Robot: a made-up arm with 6 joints.
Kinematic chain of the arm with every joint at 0, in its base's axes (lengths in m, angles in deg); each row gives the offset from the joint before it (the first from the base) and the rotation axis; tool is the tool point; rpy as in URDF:
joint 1: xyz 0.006 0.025 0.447 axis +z
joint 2: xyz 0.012 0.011 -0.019 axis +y
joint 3: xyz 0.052 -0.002 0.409 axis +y
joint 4: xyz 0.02 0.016 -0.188 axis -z
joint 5: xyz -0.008 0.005 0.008 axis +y
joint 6: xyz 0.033 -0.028 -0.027 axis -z
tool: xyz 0.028 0.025 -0.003 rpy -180 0 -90
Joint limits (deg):
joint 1: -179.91..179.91
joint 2: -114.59..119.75
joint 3: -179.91..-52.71
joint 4: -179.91..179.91
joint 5: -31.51..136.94
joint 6: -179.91..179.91
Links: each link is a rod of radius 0.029 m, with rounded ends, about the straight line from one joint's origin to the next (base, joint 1, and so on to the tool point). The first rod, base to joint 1, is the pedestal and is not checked.
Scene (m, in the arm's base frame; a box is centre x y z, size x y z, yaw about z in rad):
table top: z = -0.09
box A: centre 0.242 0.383 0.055 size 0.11 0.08 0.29 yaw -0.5
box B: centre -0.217 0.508 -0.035 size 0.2 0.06 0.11 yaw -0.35
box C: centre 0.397 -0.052 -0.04 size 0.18 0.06 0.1 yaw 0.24
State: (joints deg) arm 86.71 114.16 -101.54 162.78 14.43 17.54
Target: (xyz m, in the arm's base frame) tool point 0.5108 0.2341 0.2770
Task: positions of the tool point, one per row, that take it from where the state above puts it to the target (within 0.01 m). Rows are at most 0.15 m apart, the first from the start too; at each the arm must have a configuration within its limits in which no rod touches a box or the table.
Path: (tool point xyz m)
1: 0.0041 0.3732 0.0793
2: 0.0011 0.4176 0.1693
3: -0.0039 0.4430 0.2651
4: -0.0105 0.4486 0.3622
5: 0.0987 0.4619 0.3399
6: 0.2129 0.4481 0.3196
7: 0.3248 0.4051 0.3021
8: 0.4268 0.3331 0.2878
9: 0.5108 0.2341 0.2770

